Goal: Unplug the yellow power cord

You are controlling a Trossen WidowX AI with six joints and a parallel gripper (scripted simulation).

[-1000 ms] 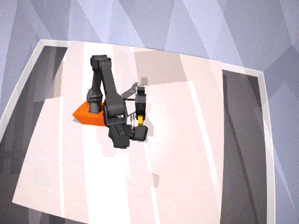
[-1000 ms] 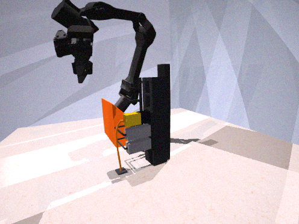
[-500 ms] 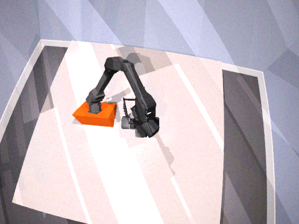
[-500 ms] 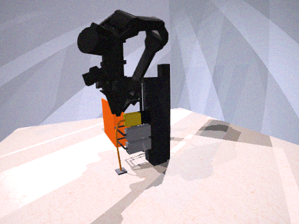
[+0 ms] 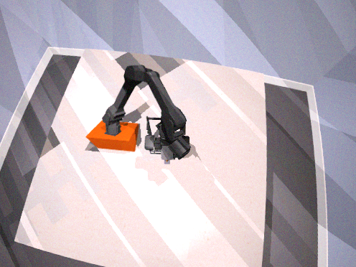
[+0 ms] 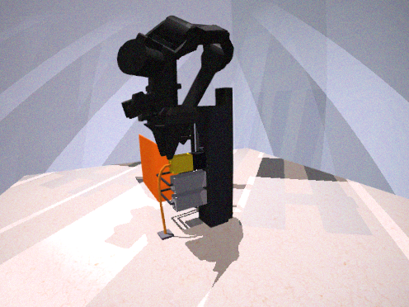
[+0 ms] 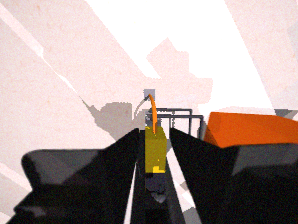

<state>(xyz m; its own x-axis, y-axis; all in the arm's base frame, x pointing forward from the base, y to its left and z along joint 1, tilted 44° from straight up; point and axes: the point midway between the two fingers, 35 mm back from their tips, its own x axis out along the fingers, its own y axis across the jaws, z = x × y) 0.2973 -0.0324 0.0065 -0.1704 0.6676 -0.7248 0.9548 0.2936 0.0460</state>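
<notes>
Now: the yellow plug 20 mm behind my gripper tip, 50 mm to the left of it and 10 mm below it. Round my gripper tip: dark anchor 20 mm to the right, 180 mm below.
</notes>
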